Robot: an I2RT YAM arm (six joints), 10 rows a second.
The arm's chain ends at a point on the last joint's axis. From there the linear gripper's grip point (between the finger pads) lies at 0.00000 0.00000 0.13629 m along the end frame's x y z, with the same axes.
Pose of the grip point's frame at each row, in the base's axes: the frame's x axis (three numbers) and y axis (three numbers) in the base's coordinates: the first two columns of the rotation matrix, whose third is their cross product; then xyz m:
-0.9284 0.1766 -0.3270 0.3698 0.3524 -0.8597 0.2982 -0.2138 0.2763
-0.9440 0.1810 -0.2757 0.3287 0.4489 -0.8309 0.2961 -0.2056 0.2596
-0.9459 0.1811 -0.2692 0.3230 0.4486 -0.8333 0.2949 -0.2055 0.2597
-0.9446 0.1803 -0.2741 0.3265 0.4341 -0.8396 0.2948 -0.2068 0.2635
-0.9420 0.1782 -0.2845 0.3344 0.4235 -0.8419 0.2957 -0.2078 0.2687
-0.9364 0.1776 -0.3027 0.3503 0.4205 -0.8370 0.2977 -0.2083 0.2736
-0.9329 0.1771 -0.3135 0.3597 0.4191 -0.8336 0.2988 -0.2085 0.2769
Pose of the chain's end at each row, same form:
-0.9284 0.1766 -0.3270 0.3698 0.3524 -0.8597 0.3032 -0.0885 0.3298
-0.9440 0.1810 -0.2757 0.3287 0.4489 -0.8309 0.2997 -0.0863 0.3255
-0.9459 0.1811 -0.2692 0.3230 0.4486 -0.8333 0.2990 -0.0862 0.3255
-0.9446 0.1803 -0.2741 0.3265 0.4341 -0.8396 0.2992 -0.0865 0.3274
-0.9420 0.1782 -0.2845 0.3344 0.4235 -0.8419 0.2997 -0.0867 0.3312
-0.9364 0.1776 -0.3027 0.3503 0.4205 -0.8370 0.3006 -0.0870 0.3357
-0.9329 0.1771 -0.3135 0.3597 0.4191 -0.8336 0.3010 -0.0871 0.3389

